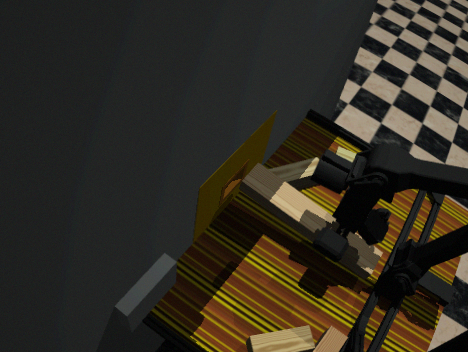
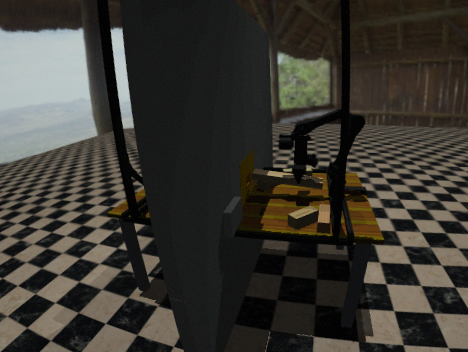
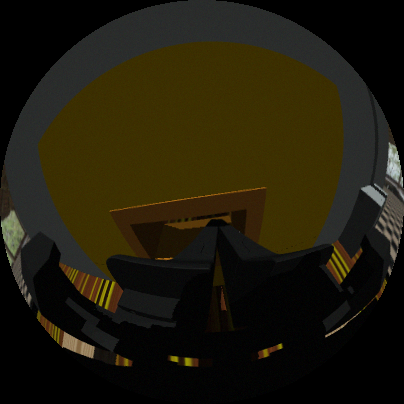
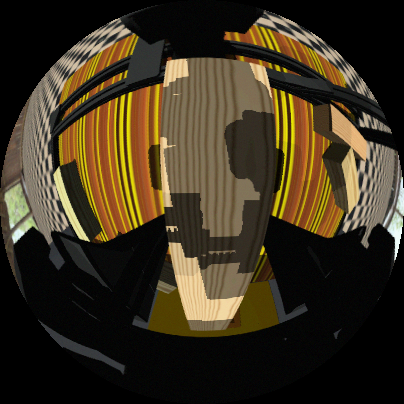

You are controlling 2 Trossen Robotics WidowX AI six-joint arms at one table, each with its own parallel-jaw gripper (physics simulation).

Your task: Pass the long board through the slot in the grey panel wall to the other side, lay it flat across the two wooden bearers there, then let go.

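Frame: origin at the left arm's base, x ahead, y left, z up, level; centimetres.
Where they show: left gripper, between the fingertips: point(image 3: 215, 224); right gripper, between the fingertips: point(image 2: 299, 180) point(image 4: 215, 217); right arm's base, origin of its link: point(image 1: 392, 288) point(image 4: 198, 53).
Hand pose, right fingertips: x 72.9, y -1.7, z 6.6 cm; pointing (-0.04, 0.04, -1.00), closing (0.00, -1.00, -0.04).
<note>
After its pixels a point has its place.
The long wooden board point(image 1: 288, 202) @[x 61.1, y -2.6, z 9.7 cm] point(image 2: 274, 176) @[x 61.4, y -4.8, z 9.4 cm] point(image 4: 216, 158) @[x 77.2, y -1.5, z 8.0 cm] hangs a little above the striped table point(image 1: 253, 290) @[x 65.1, y -18.3, z -1.9 cm]. My right gripper point(image 1: 337, 232) @[x 72.9, y -1.7, z 6.6 cm] point(image 2: 299, 179) @[x 72.9, y -1.7, z 6.6 cm] point(image 4: 215, 217) @[x 72.9, y -1.7, z 6.6 cm] is shut on it near its back end. The board's front end points at the slot point(image 1: 231, 187) @[x 48.1, y -3.5, z 4.4 cm] point(image 3: 188, 208) @[x 43.1, y -4.0, z 9.4 cm] in the yellow panel point(image 1: 215, 199) @[x 48.4, y -10.6, z 7.8 cm] point(image 2: 247, 167) @[x 48.3, y -4.1, z 13.2 cm] point(image 3: 188, 113) @[x 43.1, y -4.8, z 14.2 cm] point(image 4: 165, 318) @[x 48.4, y 6.8, z 8.8 cm] of the grey wall point(image 1: 145, 122) @[x 48.3, y -30.7, z 45.6 cm] and stops just short of it. On the other side, my left gripper point(image 3: 215, 224) @[x 44.7, y -5.5, z 6.6 cm] is shut and empty, its tips right at the slot. The bearers are mostly hidden.
Two loose wooden blocks point(image 1: 281, 339) @[x 75.7, y -26.0, z 2.8 cm] point(image 1: 332, 339) @[x 84.5, y -20.0, z 2.5 cm] point(image 2: 302, 216) @[x 76.0, y -29.8, z 2.6 cm] point(image 2: 324, 217) @[x 84.5, y -29.3, z 2.5 cm] point(image 4: 341, 126) @[x 84.5, y -20.6, z 2.5 cm] point(image 4: 344, 180) @[x 76.4, y -22.7, z 2.6 cm] lie near the table's front. Another block point(image 1: 299, 169) point(image 4: 73, 199) lies behind the board. A grey foot point(image 1: 145, 291) @[x 50.6, y -35.5, z 8.1 cm] point(image 2: 231, 213) @[x 51.3, y -40.9, z 7.7 cm] braces the wall. Black frame posts point(image 2: 337, 188) @[x 87.8, y -34.8, z 16.9 cm] stand by the table edge.
</note>
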